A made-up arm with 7 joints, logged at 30 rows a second.
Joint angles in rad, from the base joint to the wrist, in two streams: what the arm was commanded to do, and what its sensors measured. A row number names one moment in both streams.
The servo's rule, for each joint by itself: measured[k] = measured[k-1] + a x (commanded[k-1-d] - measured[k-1]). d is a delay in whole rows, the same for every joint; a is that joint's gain. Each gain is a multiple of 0.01, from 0.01 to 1. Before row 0 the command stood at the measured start. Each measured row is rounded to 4 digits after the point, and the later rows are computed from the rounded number. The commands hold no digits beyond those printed.
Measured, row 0:
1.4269 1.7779 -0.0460 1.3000 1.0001 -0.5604 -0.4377
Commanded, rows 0 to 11:
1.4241 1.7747 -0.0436 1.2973 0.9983 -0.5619 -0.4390
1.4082 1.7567 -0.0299 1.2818 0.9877 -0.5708 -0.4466
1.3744 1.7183 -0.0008 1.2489 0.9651 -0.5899 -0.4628
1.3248 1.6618 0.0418 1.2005 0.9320 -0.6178 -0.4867
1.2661 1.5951 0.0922 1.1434 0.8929 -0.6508 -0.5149
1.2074 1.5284 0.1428 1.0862 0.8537 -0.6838 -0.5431
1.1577 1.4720 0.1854 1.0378 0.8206 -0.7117 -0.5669
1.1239 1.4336 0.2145 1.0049 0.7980 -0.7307 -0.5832
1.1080 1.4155 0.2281 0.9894 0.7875 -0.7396 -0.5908
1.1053 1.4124 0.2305 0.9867 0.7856 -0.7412 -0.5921
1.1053 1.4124 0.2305 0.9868 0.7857 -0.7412 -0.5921
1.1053 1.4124 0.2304 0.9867 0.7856 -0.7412 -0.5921
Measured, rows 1 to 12:
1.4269 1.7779 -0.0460 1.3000 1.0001 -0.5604 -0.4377
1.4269 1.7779 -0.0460 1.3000 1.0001 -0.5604 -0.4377
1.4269 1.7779 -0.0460 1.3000 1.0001 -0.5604 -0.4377
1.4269 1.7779 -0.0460 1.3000 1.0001 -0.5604 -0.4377
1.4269 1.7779 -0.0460 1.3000 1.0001 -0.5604 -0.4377
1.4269 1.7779 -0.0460 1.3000 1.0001 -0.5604 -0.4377
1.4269 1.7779 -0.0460 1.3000 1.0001 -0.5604 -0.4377
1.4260 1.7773 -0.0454 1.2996 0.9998 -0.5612 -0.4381
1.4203 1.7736 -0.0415 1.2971 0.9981 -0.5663 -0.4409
1.4056 1.7636 -0.0313 1.2904 0.9935 -0.5788 -0.4481
1.3797 1.7453 -0.0130 1.2778 0.9849 -0.5995 -0.4608
1.3433 1.7183 0.0133 1.2590 0.9720 -0.6267 -0.4787
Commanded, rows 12 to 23:
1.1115 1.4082 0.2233 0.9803 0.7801 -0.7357 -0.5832
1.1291 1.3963 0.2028 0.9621 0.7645 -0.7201 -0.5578
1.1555 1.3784 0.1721 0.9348 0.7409 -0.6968 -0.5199
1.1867 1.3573 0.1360 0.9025 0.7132 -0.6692 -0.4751
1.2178 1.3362 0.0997 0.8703 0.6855 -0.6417 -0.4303
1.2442 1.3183 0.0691 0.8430 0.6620 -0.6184 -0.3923
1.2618 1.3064 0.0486 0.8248 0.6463 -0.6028 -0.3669
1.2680 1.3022 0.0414 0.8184 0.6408 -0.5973 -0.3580
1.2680 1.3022 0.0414 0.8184 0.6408 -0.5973 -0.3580
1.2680 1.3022 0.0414 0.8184 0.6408 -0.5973 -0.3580
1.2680 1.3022 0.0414 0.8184 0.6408 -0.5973 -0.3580
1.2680 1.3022 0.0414 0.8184 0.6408 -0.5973 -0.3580
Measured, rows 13 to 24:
1.2998 1.6841 0.0457 1.2348 0.9554 -0.6570 -0.5000
1.2543 1.6459 0.0806 1.2072 0.9365 -0.6860 -0.5221
1.2126 1.6077 0.1141 1.1789 0.9171 -0.7097 -0.5423
1.1791 1.5731 0.1426 1.1524 0.8990 -0.7255 -0.5583
1.1555 1.5442 0.1646 1.1292 0.8831 -0.7338 -0.5695
1.1394 1.5205 0.1811 1.1093 0.8695 -0.7377 -0.5770
1.1285 1.5010 0.1934 1.0921 0.8578 -0.7396 -0.5820
1.1231 1.4843 0.2009 1.0764 0.8469 -0.7375 -0.5824
1.1250 1.4685 0.2014 1.0604 0.8354 -0.7283 -0.5743
1.1348 1.4523 0.1941 1.0428 0.8222 -0.7116 -0.5563
1.1514 1.4352 0.1796 1.0232 0.8069 -0.6891 -0.5295
1.1726 1.4174 0.1596 1.0018 0.7899 -0.6640 -0.4968

